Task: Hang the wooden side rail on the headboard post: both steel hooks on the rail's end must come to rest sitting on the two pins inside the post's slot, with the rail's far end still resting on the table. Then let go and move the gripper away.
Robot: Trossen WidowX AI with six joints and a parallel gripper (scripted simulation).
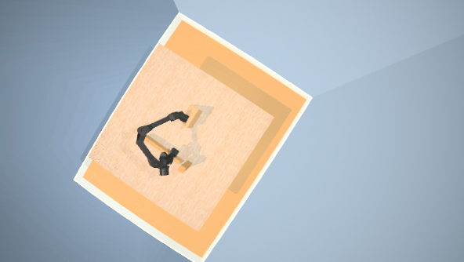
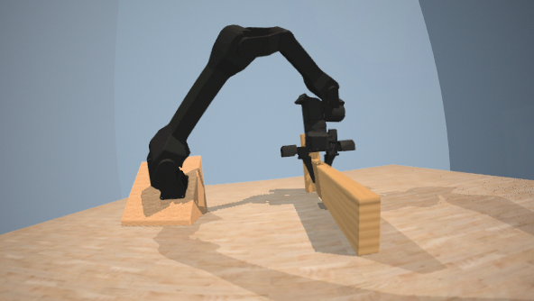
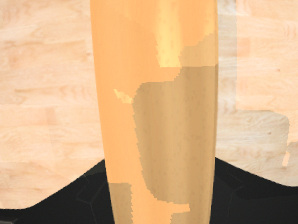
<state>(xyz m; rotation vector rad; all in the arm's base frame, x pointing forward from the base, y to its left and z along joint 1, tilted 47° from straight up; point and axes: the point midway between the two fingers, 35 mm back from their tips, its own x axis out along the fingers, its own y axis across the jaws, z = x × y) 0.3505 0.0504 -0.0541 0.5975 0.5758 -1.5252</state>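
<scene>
The headboard post is 130 mm to the left of my gripper tip and 40 mm above it.
</scene>
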